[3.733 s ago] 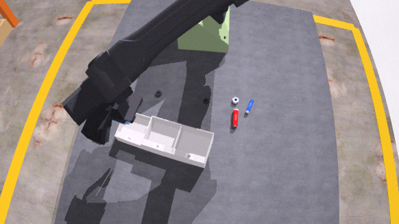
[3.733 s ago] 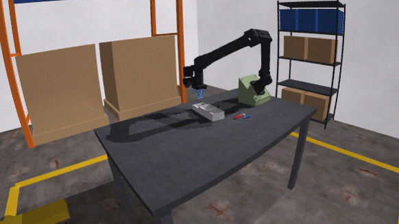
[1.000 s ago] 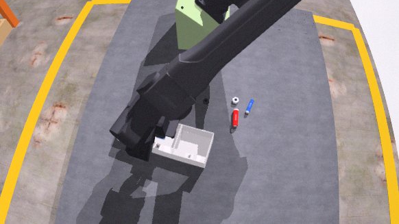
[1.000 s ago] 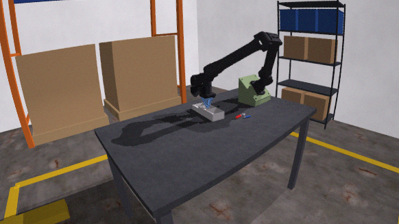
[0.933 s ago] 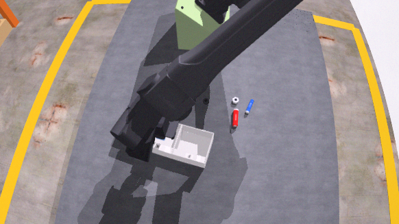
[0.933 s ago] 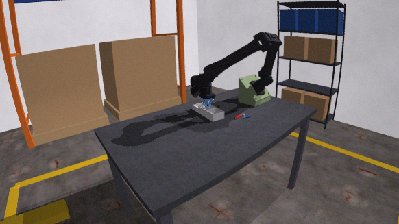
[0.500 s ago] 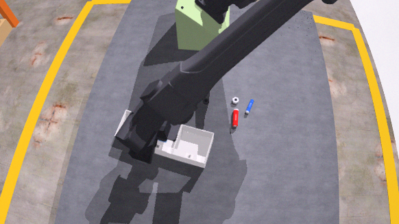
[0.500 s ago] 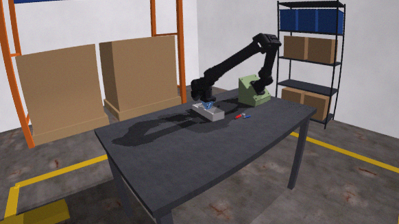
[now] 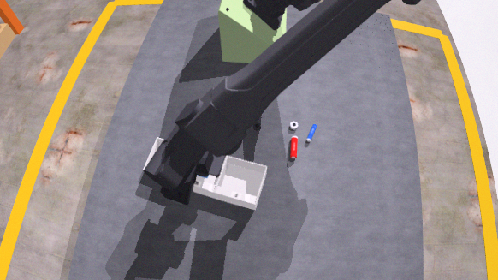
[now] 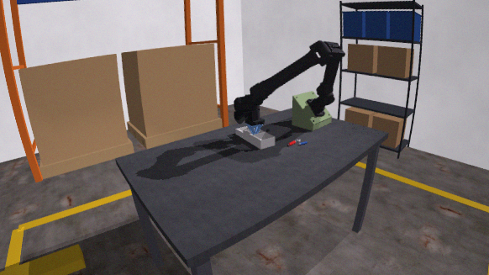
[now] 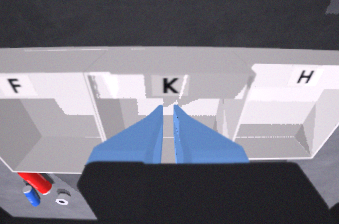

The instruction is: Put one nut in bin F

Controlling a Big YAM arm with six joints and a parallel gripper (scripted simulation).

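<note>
My hand is right at the white three-compartment bin. Round my hand: blue cylinder 150 mm behind, 210 mm to the left, 20 mm below; red cylinder 100 mm behind, 180 mm to the left, 20 mm below; silver nut 160 mm behind, 170 mm to the left, 20 mm below.
</note>
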